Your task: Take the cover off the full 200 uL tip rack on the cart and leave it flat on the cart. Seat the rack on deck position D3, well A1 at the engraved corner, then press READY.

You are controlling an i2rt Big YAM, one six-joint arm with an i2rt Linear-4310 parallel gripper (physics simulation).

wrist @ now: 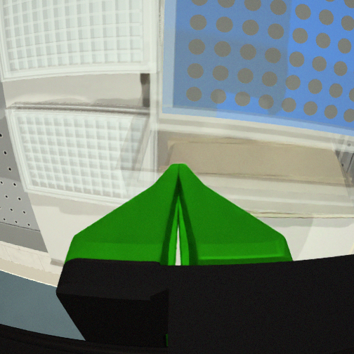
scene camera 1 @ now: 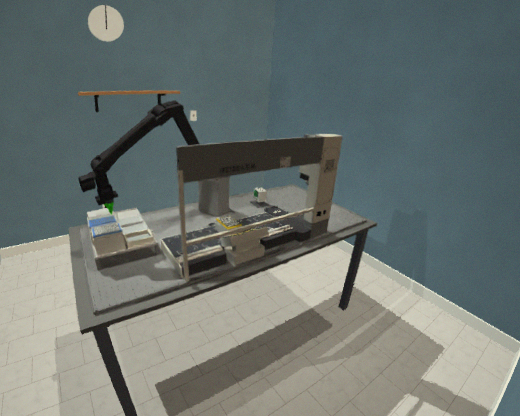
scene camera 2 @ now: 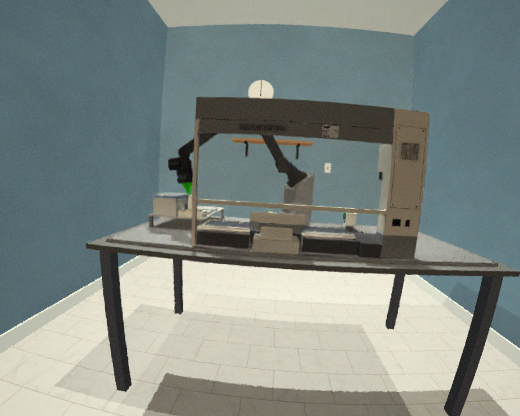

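My gripper (scene camera 1: 110,211) (scene camera 2: 188,193) (wrist: 178,175) points down over the back part of the cart (scene camera 1: 126,253) (scene camera 2: 151,220). Its green fingers are shut, tips together, with nothing between them. In the wrist view the tips overlap the near edge of a tan-topped box (wrist: 255,159) under clear material. Beyond it is a blue rack (wrist: 245,50) (scene camera 1: 101,221) with rows of grey holes and a clear rim; I cannot tell for certain which rack is the full 200 uL one. The deck (scene camera 1: 197,241) lies under the gantry; D3 and the READY label are not readable.
Two white gridded plates (wrist: 75,35) (wrist: 75,155) lie beside the racks. The gantry's left post (scene camera 1: 183,225) (scene camera 2: 195,200) stands right of the cart. A yellow-edged item (scene camera 1: 228,222) sits on the deck. A small white box (scene camera 1: 261,194) with a green side stands behind it.
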